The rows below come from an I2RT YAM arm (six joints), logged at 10 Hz.
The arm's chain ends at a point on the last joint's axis. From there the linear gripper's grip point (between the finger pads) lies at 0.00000 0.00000 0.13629 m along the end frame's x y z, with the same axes.
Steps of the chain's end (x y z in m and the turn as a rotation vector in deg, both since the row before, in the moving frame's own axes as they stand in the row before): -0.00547 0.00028 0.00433 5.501 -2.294 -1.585; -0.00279 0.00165 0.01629 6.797 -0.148 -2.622; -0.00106 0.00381 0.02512 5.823 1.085 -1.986; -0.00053 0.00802 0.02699 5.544 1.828 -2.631; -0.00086 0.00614 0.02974 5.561 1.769 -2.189
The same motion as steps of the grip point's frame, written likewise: -0.01110 -0.01270 0.00359 5.501 -2.294 -1.585; -0.00351 -0.01447 0.01533 6.797 -0.148 -2.622; 0.00128 -0.01006 0.02439 5.823 1.085 -1.986; 0.00351 -0.00524 0.02628 5.544 1.828 -2.631; 0.00309 -0.00714 0.02903 5.561 1.769 -2.189
